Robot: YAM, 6 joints.
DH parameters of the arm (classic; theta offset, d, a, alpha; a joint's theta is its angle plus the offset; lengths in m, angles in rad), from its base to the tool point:
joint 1: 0 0.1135 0.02 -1.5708
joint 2: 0 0 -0.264 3.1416
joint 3: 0.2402 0 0.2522 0
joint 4: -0.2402 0 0.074 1.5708
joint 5: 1.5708 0 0 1.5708
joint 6: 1.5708 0.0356 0 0
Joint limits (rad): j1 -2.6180..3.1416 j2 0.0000..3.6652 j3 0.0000..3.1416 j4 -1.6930..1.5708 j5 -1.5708..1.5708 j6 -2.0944..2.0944
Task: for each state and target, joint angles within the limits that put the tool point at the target. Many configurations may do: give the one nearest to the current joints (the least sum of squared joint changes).
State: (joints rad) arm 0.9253 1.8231 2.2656 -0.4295 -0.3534 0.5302
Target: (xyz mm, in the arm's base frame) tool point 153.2 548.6 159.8
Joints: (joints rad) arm 1.2774 2.5410 2.1699 -0.3378 -0.3439 0.5302
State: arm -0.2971 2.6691 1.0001 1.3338 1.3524 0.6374
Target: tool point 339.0 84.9 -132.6
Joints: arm 0.3434 2.9495 1.1279 1.2657 1.2869 0.6374
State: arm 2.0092 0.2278 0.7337 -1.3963 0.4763 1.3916
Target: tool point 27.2 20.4 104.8
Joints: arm 1.5926 0.2239 0.0985 -1.3762 0.8889 1.3916
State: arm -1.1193 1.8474 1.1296 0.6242 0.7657 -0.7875
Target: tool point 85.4 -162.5 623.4
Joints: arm -0.9626 1.3050 1.7568 0.7419 0.6936 -0.7875
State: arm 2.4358 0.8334 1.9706 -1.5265 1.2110 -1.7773
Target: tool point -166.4 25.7 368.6
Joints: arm 3.1416 1.1784 1.3801 -1.5746 0.8066 -1.7773
